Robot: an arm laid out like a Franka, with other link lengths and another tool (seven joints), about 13 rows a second.
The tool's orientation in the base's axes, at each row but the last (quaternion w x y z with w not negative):
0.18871 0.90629 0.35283 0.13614
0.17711 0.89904 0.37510 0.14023
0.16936 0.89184 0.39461 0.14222
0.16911 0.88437 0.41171 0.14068
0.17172 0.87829 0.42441 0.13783
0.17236 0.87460 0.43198 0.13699
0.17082 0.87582 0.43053 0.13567
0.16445 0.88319 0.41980 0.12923
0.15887 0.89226 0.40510 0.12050
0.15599 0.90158 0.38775 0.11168
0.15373 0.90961 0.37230 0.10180
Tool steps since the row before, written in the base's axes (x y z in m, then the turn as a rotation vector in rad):
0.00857 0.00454 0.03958 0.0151 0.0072 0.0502
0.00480 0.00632 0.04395 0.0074 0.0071 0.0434
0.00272 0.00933 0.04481 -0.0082 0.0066 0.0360
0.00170 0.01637 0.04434 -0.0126 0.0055 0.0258
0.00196 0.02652 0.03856 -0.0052 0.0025 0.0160
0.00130 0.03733 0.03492 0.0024 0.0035 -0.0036
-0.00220 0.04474 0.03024 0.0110 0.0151 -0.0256
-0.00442 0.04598 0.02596 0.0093 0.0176 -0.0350
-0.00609 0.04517 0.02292 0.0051 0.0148 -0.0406
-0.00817 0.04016 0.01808 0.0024 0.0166 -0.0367
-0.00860 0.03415 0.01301 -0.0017 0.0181 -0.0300
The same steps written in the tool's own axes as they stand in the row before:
0.01375 0.01930 -0.03315 0.0215 0.0260 -0.0408
0.01308 0.01747 -0.03896 0.0153 0.0184 -0.0376
0.01416 0.01446 -0.04114 0.0040 0.0054 -0.0369
0.01861 0.00967 -0.04239 -0.0007 -0.0012 -0.0292
0.02592 0.00211 -0.03896 0.0004 0.0016 -0.0169
0.03390 -0.00560 -0.03787 0.0039 -0.0018 0.0035
0.03725 -0.01452 -0.03637 0.0163 -0.0115 0.0246
0.03568 -0.02002 -0.03368 0.0164 -0.0179 0.0321
0.03245 -0.02350 -0.03159 0.0110 -0.0212 0.0364
0.02542 -0.02491 -0.02720 0.0109 -0.0227 0.0315
0.01908 -0.02400 -0.02166 0.0095 -0.0240 0.0238

